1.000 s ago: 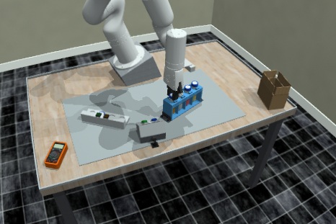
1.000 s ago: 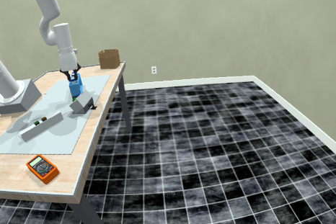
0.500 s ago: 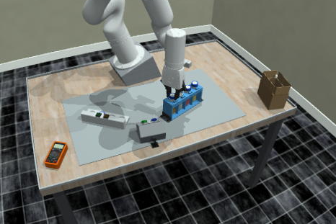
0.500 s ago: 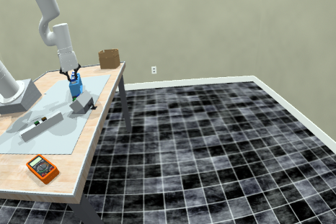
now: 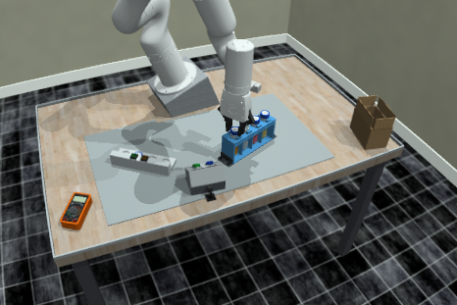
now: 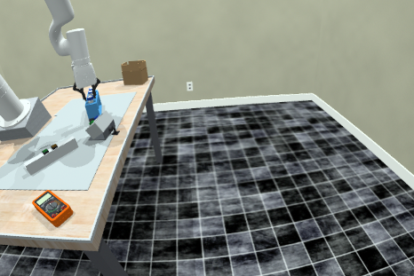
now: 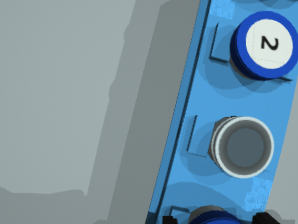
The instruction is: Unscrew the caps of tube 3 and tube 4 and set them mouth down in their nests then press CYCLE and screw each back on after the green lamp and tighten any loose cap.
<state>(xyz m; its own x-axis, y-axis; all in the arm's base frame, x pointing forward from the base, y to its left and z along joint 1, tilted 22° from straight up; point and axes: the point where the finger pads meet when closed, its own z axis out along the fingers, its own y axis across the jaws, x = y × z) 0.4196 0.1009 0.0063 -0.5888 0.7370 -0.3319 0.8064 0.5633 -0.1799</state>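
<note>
My hand is 1 cm above the blue-and-white cap. From my hand the other things lie so: green key 16 cm to the right, 7 cm ahead, 6 cm below; then blue key 12 cm to the right, 7 cm ahead, 6 cm below; then key housing 14 cm to the right, 9 cm ahead, 8 cm below.
</note>
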